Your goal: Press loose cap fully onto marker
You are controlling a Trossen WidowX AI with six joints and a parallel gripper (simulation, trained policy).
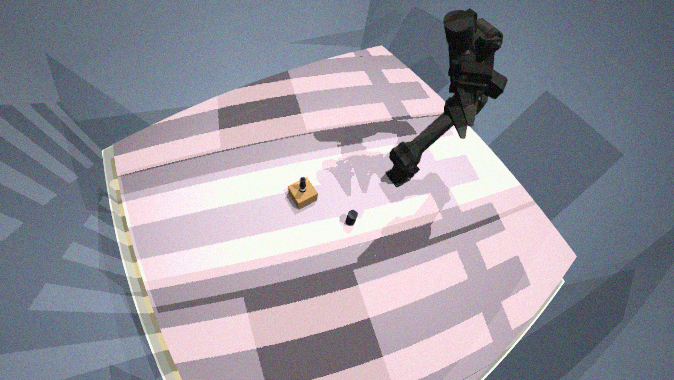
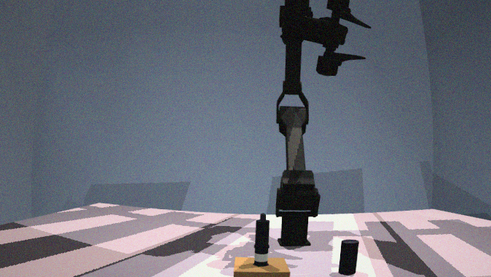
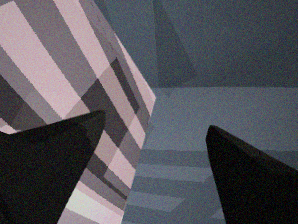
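Right now my gripper tip is 39 cm above the black cap, 14 cm short of it and 9 cm to the left of it. The rest, counted from my gripper tip: tan holder block 40 cm below, 22 cm to the right, 21 cm ahead.
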